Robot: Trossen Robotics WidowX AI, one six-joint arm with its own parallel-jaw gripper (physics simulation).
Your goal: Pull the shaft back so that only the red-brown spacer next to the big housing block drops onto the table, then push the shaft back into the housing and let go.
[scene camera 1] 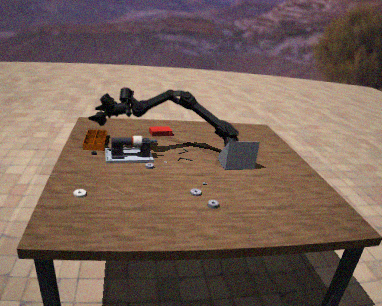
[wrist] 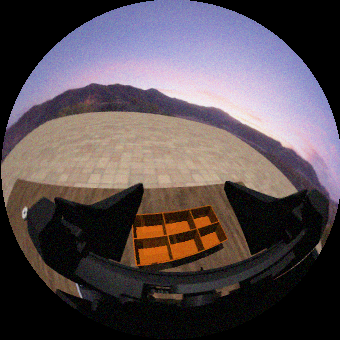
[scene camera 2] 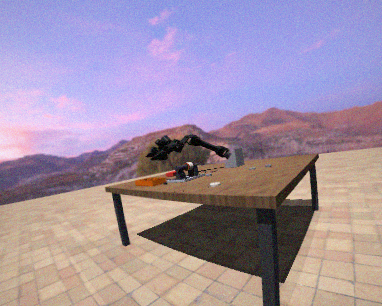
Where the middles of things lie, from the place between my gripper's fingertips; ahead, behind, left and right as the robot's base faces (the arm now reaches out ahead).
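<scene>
The orange compartment tray (wrist: 158,237) is 160 mm below my hand here, and it's 20 mm behind it and 40 mm to the right of it.
</scene>
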